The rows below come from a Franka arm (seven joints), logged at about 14 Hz.
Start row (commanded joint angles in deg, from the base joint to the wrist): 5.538, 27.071, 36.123, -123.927, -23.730, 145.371, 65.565
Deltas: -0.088, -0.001, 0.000, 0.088, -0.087, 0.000, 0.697; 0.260, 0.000, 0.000, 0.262, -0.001, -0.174, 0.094; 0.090, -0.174, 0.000, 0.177, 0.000, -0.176, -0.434; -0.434, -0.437, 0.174, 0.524, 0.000, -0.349, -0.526; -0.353, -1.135, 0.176, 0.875, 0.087, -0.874, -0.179; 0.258, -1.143, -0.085, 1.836, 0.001, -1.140, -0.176; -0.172, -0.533, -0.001, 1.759, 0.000, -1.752, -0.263; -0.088, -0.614, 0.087, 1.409, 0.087, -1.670, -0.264; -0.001, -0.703, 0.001, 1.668, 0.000, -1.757, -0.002; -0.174, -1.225, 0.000, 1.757, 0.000, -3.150, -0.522; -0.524, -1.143, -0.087, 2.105, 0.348, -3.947, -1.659
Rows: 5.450, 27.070, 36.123, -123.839, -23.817, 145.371, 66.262; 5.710, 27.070, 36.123, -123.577, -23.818, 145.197, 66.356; 5.800, 26.896, 36.123, -123.400, -23.818, 145.021, 65.922; 5.366, 26.459, 36.297, -122.876, -23.818, 144.672, 65.396; 5.013, 25.324, 36.473, -122.001, -23.731, 143.798, 65.217; 5.271, 24.181, 36.388, -120.165, -23.730, 142.658, 65.041; 5.099, 23.648, 36.387, -118.406, -23.730, 140.906, 64.778; 5.011, 23.034, 36.474, -116.997, -23.643, 139.236, 64.514; 5.010, 22.331, 36.475, -115.329, -23.643, 137.479, 64.512; 4.836, 21.106, 36.475, -113.572, -23.643, 134.329, 63.990; 4.312, 19.963, 36.388, -111.467, -23.295, 130.382, 62.331
